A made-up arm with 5 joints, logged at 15 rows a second.
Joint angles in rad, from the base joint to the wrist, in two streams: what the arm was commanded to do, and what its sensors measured. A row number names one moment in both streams.
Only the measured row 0 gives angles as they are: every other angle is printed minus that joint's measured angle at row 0.
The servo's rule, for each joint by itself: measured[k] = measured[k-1] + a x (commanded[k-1-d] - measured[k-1]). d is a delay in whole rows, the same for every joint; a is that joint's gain. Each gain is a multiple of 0.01, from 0.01 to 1. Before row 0 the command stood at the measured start. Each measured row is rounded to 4 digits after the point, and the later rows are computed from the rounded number. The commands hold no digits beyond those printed.
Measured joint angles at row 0: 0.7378 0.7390 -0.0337 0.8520 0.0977
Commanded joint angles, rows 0 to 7: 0.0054 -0.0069 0.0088 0.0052 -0.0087; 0.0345 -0.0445 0.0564 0.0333 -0.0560; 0.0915 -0.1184 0.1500 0.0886 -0.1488; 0.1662 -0.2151 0.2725 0.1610 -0.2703; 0.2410 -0.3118 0.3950 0.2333 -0.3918; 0.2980 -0.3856 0.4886 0.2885 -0.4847; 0.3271 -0.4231 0.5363 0.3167 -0.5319; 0.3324 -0.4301 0.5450 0.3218 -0.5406
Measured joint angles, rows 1 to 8: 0.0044 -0.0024 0.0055 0.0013 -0.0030; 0.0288 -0.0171 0.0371 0.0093 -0.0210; 0.0796 -0.0526 0.1071 0.0291 -0.0645; 0.1497 -0.1095 0.2096 0.0621 -0.1345; 0.2237 -0.1803 0.3245 0.1049 -0.2220; 0.2839 -0.2522 0.4262 0.1508 -0.3113; 0.3189 -0.3120 0.4945 0.1923 -0.3863; 0.3298 -0.3533 0.5258 0.2247 -0.4388
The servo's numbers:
d 0
a 0.81 0.35 0.62 0.25 0.34

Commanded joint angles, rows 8 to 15: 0.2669 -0.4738 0.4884 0.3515 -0.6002; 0.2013 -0.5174 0.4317 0.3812 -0.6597; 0.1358 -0.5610 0.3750 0.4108 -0.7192; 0.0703 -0.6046 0.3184 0.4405 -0.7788; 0.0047 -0.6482 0.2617 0.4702 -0.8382; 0.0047 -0.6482 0.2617 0.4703 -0.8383; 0.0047 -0.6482 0.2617 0.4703 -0.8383; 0.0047 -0.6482 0.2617 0.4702 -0.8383
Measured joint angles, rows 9 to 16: 0.2789 -0.3955 0.5026 0.2564 -0.4937; 0.2160 -0.4382 0.4586 0.2876 -0.5501; 0.1510 -0.4812 0.4068 0.3184 -0.6076; 0.0856 -0.5244 0.3520 0.3489 -0.6658; 0.0201 -0.5677 0.2960 0.3792 -0.7244; 0.0076 -0.5959 0.2747 0.4020 -0.7631; 0.0053 -0.6142 0.2666 0.4191 -0.7887; 0.0048 -0.6261 0.2636 0.4319 -0.8056
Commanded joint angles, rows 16 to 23: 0.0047 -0.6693 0.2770 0.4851 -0.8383; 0.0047 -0.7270 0.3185 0.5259 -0.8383; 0.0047 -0.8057 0.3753 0.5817 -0.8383; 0.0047 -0.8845 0.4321 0.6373 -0.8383; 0.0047 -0.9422 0.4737 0.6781 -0.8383; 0.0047 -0.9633 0.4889 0.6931 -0.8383; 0.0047 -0.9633 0.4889 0.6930 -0.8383; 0.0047 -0.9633 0.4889 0.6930 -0.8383
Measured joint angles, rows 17 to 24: 0.0047 -0.6412 0.2719 0.4452 -0.8167; 0.0047 -0.6712 0.3008 0.4654 -0.8240; 0.0047 -0.7183 0.3470 0.4945 -0.8289; 0.0047 -0.7765 0.3998 0.5302 -0.8321; 0.0047 -0.8345 0.4456 0.5672 -0.8342; 0.0047 -0.8796 0.4724 0.5987 -0.8356; 0.0047 -0.9089 0.4826 0.6223 -0.8365; 0.0047 -0.9279 0.4865 0.6400 -0.8371
